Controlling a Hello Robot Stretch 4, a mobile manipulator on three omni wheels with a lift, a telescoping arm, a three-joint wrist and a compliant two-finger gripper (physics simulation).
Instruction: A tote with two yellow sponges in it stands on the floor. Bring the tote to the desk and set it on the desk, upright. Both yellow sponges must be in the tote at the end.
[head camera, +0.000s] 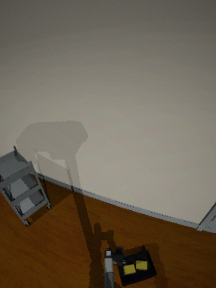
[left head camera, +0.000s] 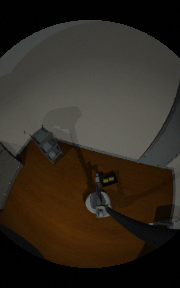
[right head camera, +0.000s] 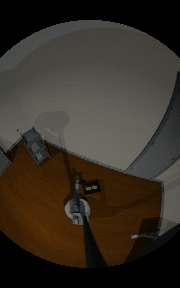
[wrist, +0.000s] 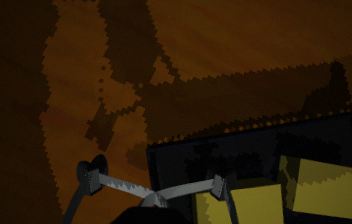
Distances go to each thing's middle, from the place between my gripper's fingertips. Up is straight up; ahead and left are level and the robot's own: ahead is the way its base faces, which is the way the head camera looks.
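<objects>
Black tote (head camera: 142, 256), from my hand: 1 cm above, 4 cm behind, 16 cm to the right.
</objects>
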